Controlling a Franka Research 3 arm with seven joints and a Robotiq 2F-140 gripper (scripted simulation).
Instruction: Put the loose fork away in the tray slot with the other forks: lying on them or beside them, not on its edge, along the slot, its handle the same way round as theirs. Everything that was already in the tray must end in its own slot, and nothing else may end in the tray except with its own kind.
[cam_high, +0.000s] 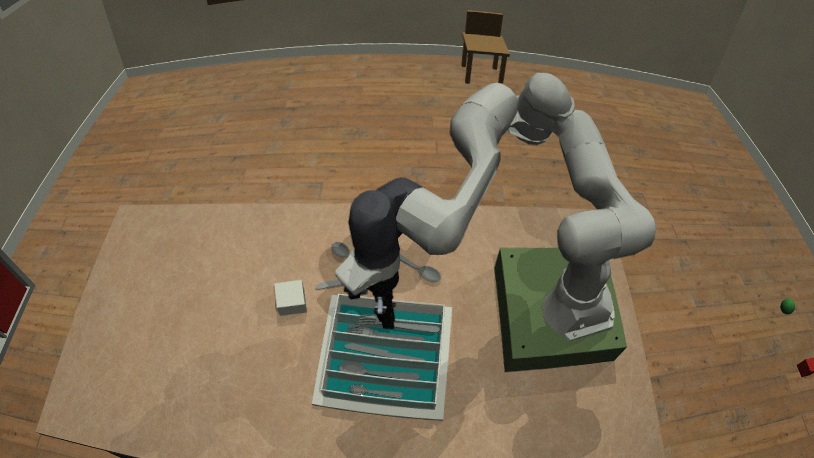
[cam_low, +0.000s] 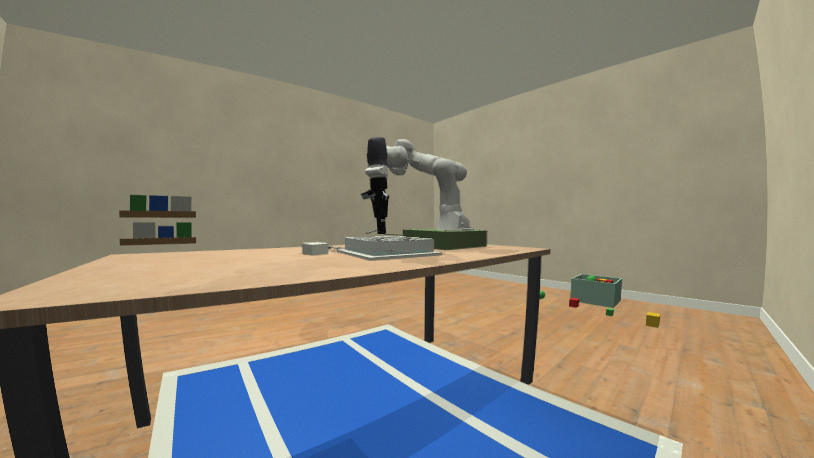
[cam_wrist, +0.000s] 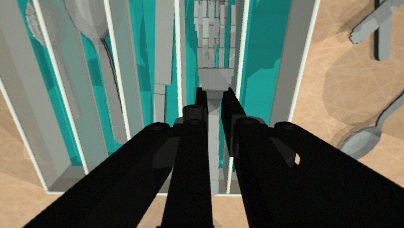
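Right now my hand is 1 cm past the knife, 6 cm to the right of it and 10 cm above it. Also, from my hand: small white box: 27 cm ahead, 10 cm to the right, 9 cm below.
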